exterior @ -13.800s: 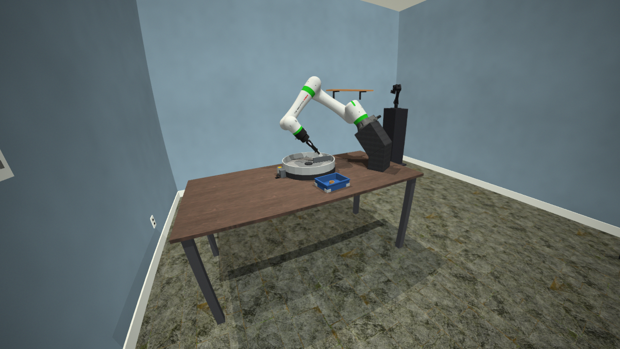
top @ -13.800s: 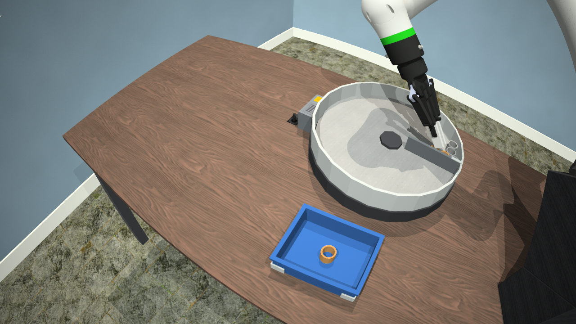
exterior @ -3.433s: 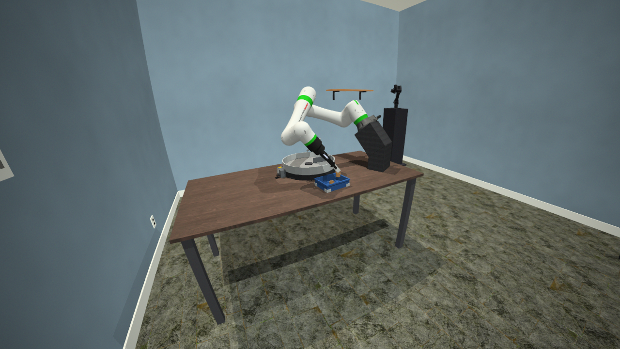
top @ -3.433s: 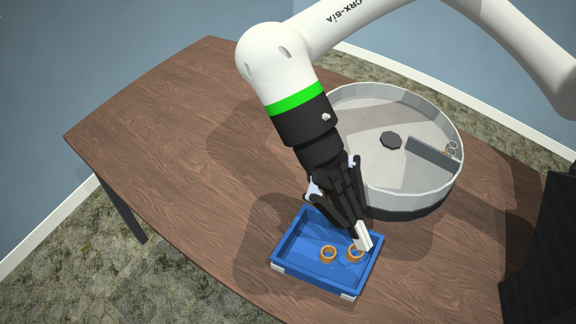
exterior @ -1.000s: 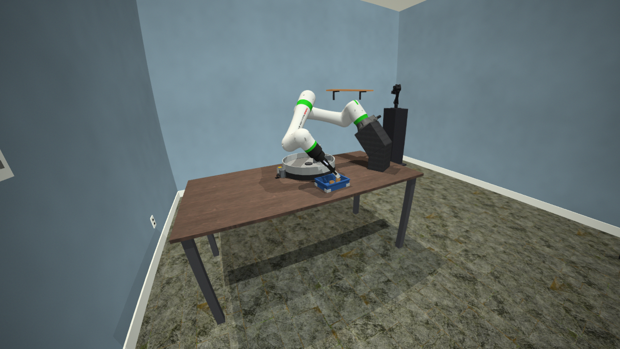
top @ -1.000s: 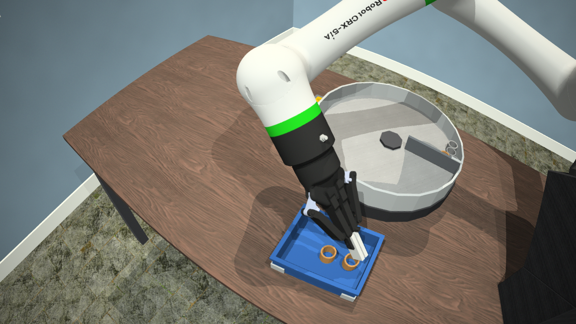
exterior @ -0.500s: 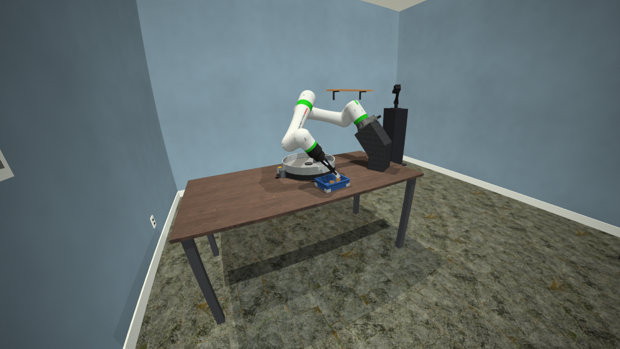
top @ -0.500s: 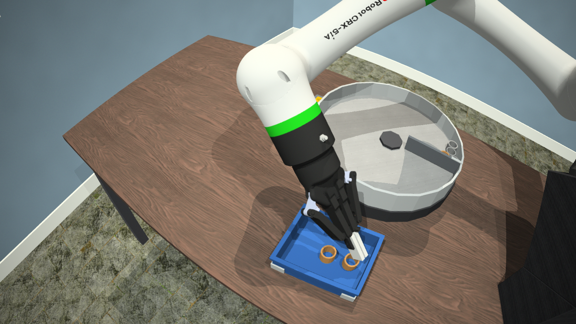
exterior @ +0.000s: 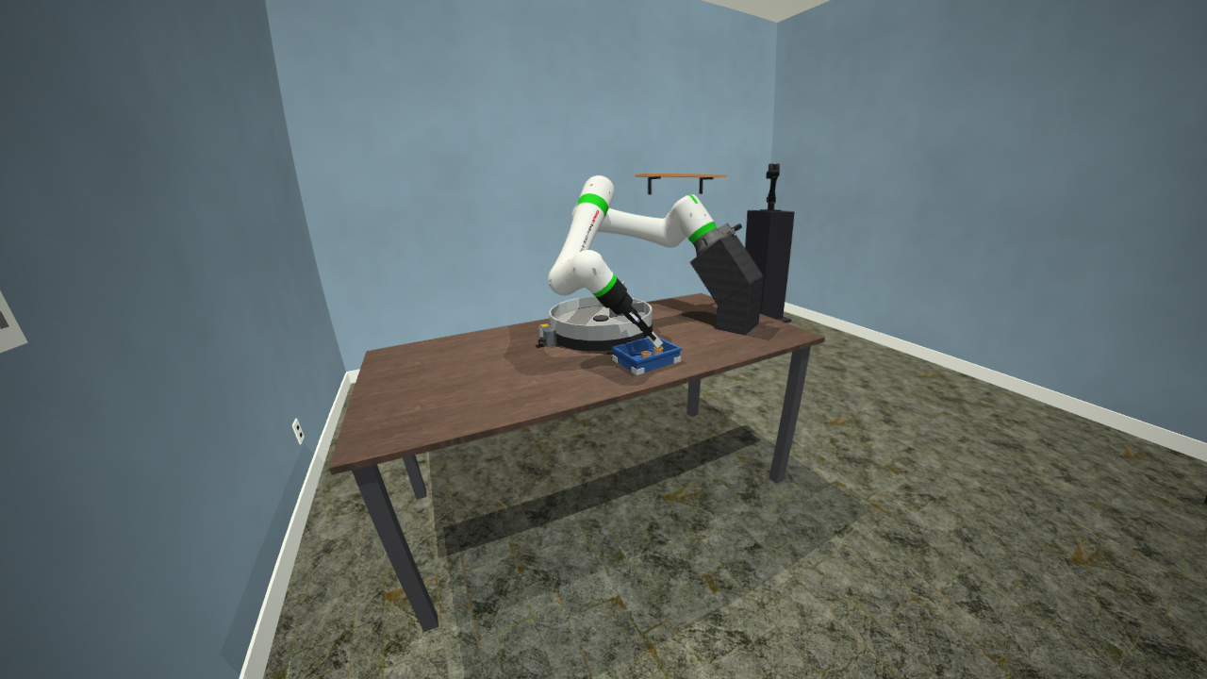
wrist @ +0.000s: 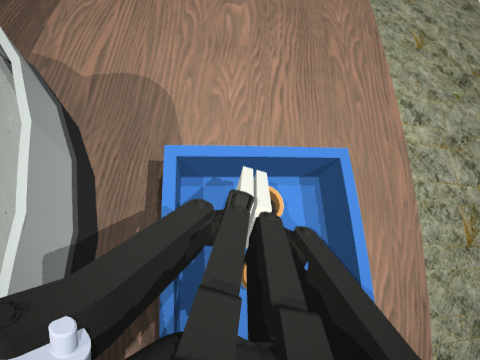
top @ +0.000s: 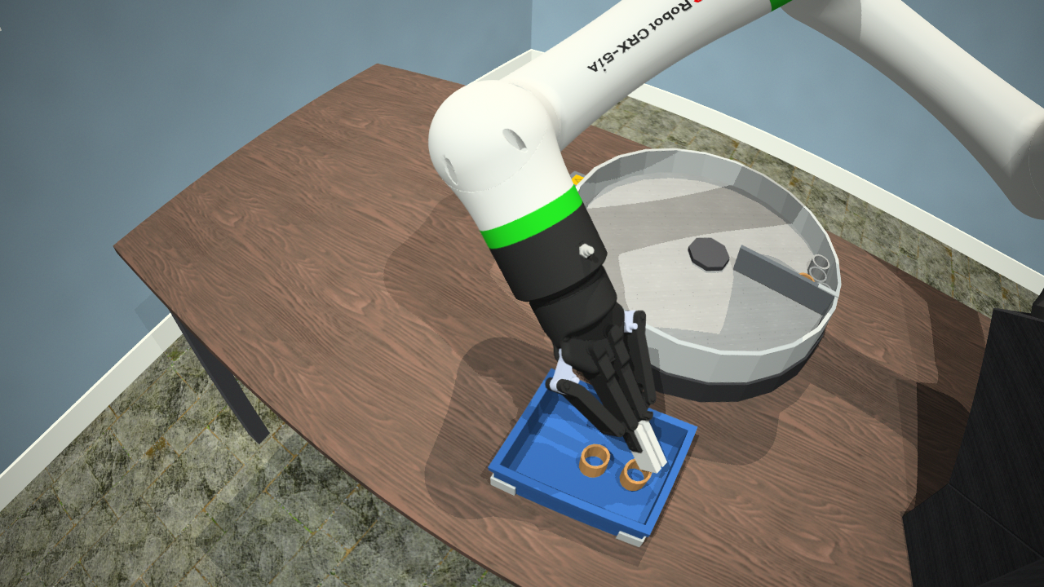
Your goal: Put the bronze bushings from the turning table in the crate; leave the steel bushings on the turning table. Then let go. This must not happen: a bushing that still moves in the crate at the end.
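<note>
My hand is 40 mm short of the blue crate, 20 mm to the right of it and 40 mm above it. From my hand the other things lie so: grey turning table (90 mm ahead, 330 mm to the right, 20 mm below).
</note>
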